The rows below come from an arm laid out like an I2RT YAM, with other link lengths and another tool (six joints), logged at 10 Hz.
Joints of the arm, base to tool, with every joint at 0 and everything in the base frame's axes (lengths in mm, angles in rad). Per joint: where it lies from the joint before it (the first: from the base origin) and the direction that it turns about. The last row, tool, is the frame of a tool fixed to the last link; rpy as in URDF.
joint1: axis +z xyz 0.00 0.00 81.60
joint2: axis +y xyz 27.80 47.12 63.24
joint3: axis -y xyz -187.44 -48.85 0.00
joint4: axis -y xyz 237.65 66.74 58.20
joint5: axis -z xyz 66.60 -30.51 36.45
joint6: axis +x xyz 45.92 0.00 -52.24
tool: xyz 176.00 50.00 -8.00 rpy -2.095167 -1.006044 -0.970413
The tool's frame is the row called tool.
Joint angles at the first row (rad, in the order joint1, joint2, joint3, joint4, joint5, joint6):
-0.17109, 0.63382, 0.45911, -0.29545, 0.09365, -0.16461
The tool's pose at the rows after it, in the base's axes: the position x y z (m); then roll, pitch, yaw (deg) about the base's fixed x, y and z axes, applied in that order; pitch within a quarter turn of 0, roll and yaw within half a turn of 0:
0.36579, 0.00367, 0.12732, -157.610, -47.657, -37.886
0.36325, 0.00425, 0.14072, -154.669, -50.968, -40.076
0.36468, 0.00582, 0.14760, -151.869, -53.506, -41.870
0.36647, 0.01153, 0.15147, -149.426, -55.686, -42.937
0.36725, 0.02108, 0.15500, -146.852, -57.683, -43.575
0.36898, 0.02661, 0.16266, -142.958, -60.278, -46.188
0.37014, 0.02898, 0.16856, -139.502, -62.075, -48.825
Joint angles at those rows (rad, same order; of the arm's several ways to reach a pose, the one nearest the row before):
-0.15927, 0.45719, 0.37252, -0.29624, 0.09327, -0.16461
-0.15929, 0.34354, 0.32294, -0.29354, 0.09249, -0.16461
-0.15885, 0.27830, 0.27446, -0.25689, 0.08529, -0.16461
-0.14172, 0.22714, 0.22604, -0.21425, 0.08640, -0.16498
-0.11502, 0.17150, 0.17797, -0.17909, 0.08677, -0.16537
-0.09443, 0.11497, 0.12950, -0.12992, 0.09478, -0.16537
-0.08793, 0.07189, 0.09329, -0.09408, 0.09441, -0.16498

